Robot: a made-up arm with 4 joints.
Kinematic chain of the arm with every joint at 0, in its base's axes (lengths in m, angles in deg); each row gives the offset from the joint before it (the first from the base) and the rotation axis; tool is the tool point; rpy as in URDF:
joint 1: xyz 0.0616 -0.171 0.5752 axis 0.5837 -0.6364 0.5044
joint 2: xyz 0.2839 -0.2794 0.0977 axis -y
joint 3: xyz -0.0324 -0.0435 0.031 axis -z
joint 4: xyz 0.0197 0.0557 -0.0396 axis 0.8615 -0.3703 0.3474
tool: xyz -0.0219 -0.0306 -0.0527 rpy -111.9 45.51 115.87
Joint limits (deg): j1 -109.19..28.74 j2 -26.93..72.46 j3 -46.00..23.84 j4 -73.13..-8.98
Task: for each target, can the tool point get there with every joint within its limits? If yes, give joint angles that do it. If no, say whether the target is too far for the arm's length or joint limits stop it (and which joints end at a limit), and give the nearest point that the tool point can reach.
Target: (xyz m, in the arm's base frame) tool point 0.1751 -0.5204 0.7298
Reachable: yes | joints -64.65 15.01 -1.20 -36.47
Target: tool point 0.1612 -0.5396 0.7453
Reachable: yes | joints -80.54 53.80 6.69 -38.58
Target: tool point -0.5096 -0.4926 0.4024
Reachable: no: too far | nearest point 0.1469 -0.5352 0.7410 | short by 0.740 m
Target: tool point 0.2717 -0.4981 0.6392
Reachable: yes | joints -11.10 -1.53 -9.44 -23.62
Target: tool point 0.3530 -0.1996 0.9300
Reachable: no: joint limits stop it (at a limit: joint 1, joint 2, joint 4) | nearest point 0.2249 -0.4408 0.8488 | short by 0.285 m
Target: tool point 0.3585 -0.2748 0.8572
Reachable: no: joint limits stop it (at a limit: joint 1, joint 2, joint 4) | nearest point 0.2248 -0.4393 0.8420 | short by 0.212 m
